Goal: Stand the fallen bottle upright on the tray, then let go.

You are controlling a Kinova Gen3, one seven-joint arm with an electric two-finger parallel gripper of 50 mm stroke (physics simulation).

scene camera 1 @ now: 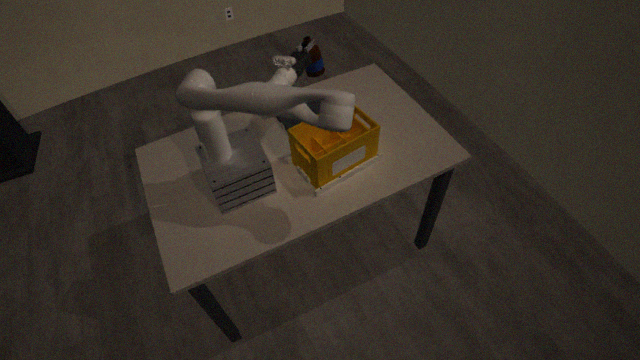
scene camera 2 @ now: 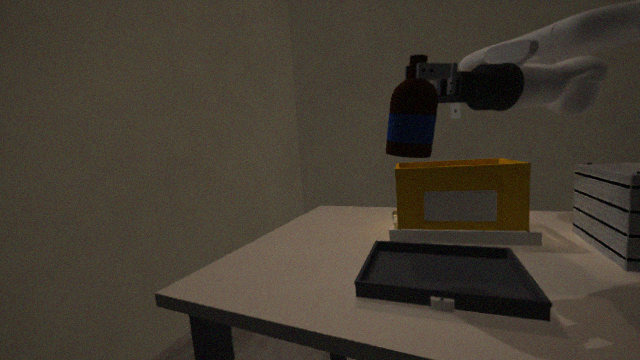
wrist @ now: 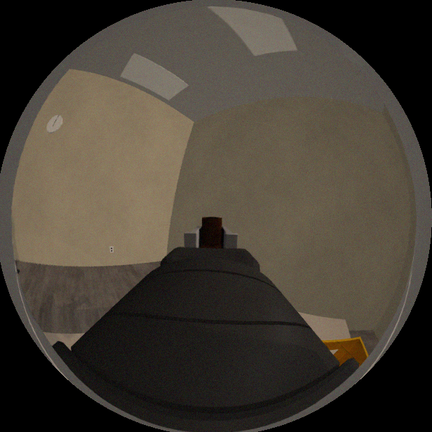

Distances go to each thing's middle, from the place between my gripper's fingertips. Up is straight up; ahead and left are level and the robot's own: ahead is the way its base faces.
The brown bottle (scene camera 2: 413, 106) lies 6 cm below my hand and 1 cm to the right of it.
